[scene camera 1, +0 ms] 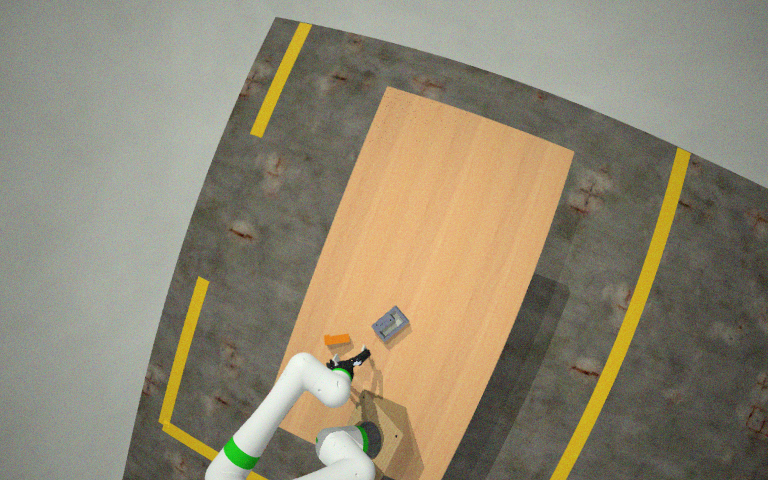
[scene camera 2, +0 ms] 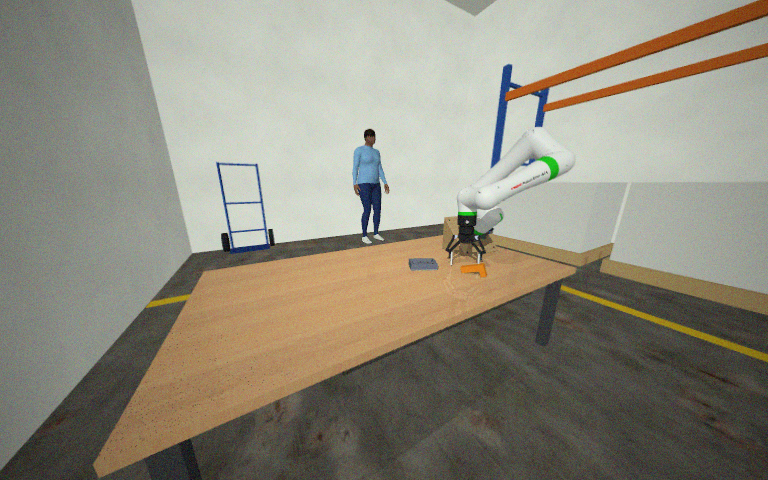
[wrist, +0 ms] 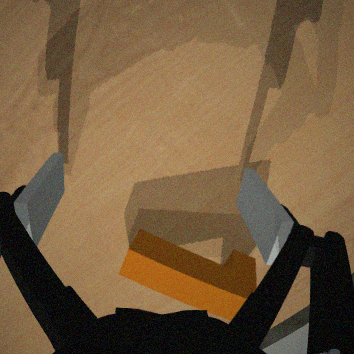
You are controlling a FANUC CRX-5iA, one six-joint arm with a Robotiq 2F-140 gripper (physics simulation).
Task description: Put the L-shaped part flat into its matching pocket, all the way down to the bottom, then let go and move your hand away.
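Seen in the pictures: gripper, fingertip midpoint: (scene camera 1: 351,352) (scene camera 2: 464,265) (wrist: 152,179); arm's base, link origin: (scene camera 1: 369,439).
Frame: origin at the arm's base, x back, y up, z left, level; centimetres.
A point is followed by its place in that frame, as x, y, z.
Observation:
The orange L-shaped part (scene camera 1: 337,339) @(-29.8, -7.3, 33.8) (scene camera 2: 471,268) @(-30.5, -8.3, 34.9) (wrist: 185,287) @(-29.3, -7.3, 33.6) is on the table, apart from the pocket block. It looks narrow from above and seems to rest on an edge rather than flat; its exact tilt is unclear. The grey-blue block (scene camera 1: 382,324) @(-45.7, -8.3, 19.7) (scene camera 2: 423,264) @(-49.3, -8.6, 20.8) with a light-floored pocket sits beside it, up and to the right in scene camera 1. My gripper (scene camera 1: 350,353) @(-26.5, -10.6, 25.8) (scene camera 2: 465,262) @(-26.5, -10.6, 25.8) (wrist: 152,179) @(-26.5, -10.6, 25.8) is open and empty, pointing down above the table. In the wrist view the part shows low between the fingers, nearer the right one, partly hidden by that finger's linkage.
The wooden table (scene camera 1: 453,198) @(-109.0, -11.9, 18.7) (scene camera 2: 294,316) @(-112.5, -11.9, 39.4) carries these things. A tan pedestal (scene camera 1: 386,452) @(-3.6, 7.6, -7.2) stands by the arm's base. Farther off are a person (scene camera 2: 368,164), a blue hand truck (scene camera 2: 244,202) and a rack with a blue post (scene camera 2: 500,118).

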